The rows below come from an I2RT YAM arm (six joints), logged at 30 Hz.
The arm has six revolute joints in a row. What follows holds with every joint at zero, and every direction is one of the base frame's. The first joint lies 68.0 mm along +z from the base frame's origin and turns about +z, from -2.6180 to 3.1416 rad. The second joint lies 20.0 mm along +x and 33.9 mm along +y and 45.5 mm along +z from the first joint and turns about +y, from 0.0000 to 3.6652 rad. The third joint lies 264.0 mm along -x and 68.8 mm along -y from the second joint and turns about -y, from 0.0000 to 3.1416 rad. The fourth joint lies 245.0 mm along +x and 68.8 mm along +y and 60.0 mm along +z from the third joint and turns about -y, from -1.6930 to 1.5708 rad. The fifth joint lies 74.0 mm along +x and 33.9 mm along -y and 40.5 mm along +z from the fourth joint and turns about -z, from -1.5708 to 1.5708 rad. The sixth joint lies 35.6 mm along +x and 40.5 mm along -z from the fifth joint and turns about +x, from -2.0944 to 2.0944 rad. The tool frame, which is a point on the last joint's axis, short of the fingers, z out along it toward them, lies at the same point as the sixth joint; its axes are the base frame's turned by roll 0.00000, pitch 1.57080 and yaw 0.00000 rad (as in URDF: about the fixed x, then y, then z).
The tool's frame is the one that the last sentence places.
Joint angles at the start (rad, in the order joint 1, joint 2, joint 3, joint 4, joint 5, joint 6):
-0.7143 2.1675 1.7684 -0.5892 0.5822 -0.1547
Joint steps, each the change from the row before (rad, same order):
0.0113 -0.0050 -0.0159 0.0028 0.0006 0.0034
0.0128 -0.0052 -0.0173 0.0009 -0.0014 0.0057
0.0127 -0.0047 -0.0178 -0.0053 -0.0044 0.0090
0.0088 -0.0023 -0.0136 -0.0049 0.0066 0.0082
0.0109 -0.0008 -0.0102 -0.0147 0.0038 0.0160
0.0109 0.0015 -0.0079 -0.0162 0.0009 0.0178
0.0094 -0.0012 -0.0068 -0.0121 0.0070 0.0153
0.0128 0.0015 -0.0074 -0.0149 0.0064 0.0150
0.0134 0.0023 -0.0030 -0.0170 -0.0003 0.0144
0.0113 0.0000 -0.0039 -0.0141 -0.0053 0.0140
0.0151 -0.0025 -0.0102 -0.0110 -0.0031 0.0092
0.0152 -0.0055 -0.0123 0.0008 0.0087 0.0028
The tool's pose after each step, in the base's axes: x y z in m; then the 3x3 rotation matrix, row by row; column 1 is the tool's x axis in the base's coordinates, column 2 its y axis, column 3 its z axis. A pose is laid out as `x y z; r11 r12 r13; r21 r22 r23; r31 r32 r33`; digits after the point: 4 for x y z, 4 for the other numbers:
0.3476 -0.3202 0.2029; -0.7489 0.6626 -0.0097; 0.4697 0.5204 -0.7132; -0.4675 -0.5387 -0.7009
0.3497 -0.3141 0.2000; -0.7551 0.6556 -0.0056; 0.4663 0.5310 -0.7076; -0.4609 -0.5369 -0.7066
0.3512 -0.3075 0.1964; -0.7617 0.6479 -0.0035; 0.4663 0.5444 -0.6973; -0.4499 -0.5328 -0.7168
0.3517 -0.3029 0.1932; -0.7661 0.6426 -0.0114; 0.4692 0.5471 -0.6933; -0.4392 -0.5365 -0.7206
0.3526 -0.2974 0.1898; -0.7692 0.6386 -0.0204; 0.4763 0.5518 -0.6845; -0.4259 -0.5363 -0.7287
0.3538 -0.2920 0.1860; -0.7717 0.6354 -0.0286; 0.4844 0.5579 -0.6739; -0.4122 -0.5338 -0.7383
0.3546 -0.2875 0.1841; -0.7723 0.6342 -0.0377; 0.4904 0.5574 -0.6699; -0.4038 -0.5358 -0.7415
0.3561 -0.2816 0.1808; -0.7767 0.6280 -0.0478; 0.4947 0.5614 -0.6634; -0.3898 -0.5389 -0.7468
0.3583 -0.2757 0.1782; -0.7814 0.6219 -0.0524; 0.4974 0.5698 -0.6542; -0.3769 -0.5372 -0.7545
0.3599 -0.2705 0.1764; -0.7838 0.6187 -0.0529; 0.5003 0.5787 -0.6441; -0.3679 -0.5313 -0.7631
0.3617 -0.2634 0.1741; -0.7913 0.6091 -0.0531; 0.4975 0.5909 -0.6351; -0.3554 -0.5290 -0.7706
0.3636 -0.2568 0.1732; -0.7989 0.5992 -0.0527; 0.4883 0.5949 -0.6384; -0.3511 -0.5358 -0.7679

